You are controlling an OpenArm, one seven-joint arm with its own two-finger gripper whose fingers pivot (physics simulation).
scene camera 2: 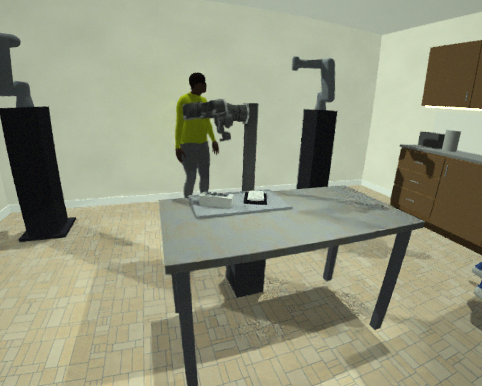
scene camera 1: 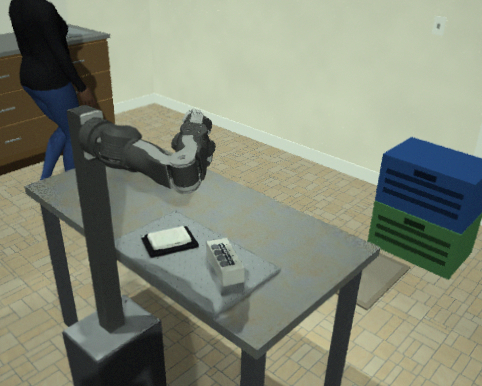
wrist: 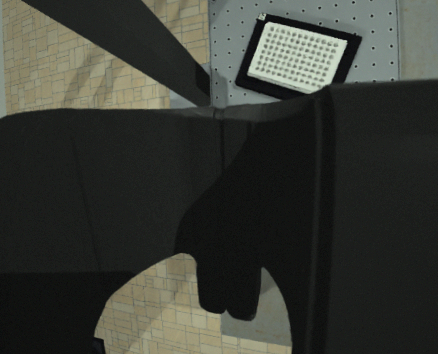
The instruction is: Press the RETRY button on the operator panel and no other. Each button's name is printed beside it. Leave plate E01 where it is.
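Observation:
The operator panel [scene camera 1: 227, 269] [scene camera 2: 216, 201] is a white box with round grey buttons and dark labels on its top; the printed names are too blurred to read. It does not show in the wrist view. Plate E01 [scene camera 1: 170, 237] [scene camera 2: 256, 195] [wrist: 300, 57] is a white well plate lying in a black holder beside the panel. My gripper [scene camera 2: 226, 136] [wrist: 235, 209] is shut and empty, its two dark fingertips together at the bottom of the wrist view. It is high above the table, away from panel and plate. In scene camera 1 the arm hides the fingers.
The panel and the plate's holder rest on a grey perforated board [scene camera 1: 257, 270] [scene camera 2: 272, 205] [wrist: 380, 50] on the table [scene camera 1: 310, 240] [scene camera 2: 320, 220]. My arm's column [scene camera 1: 97, 240] [scene camera 2: 249, 150] stands at the table's edge. A person [scene camera 1: 42, 60] [scene camera 2: 194, 125] stands beyond the table.

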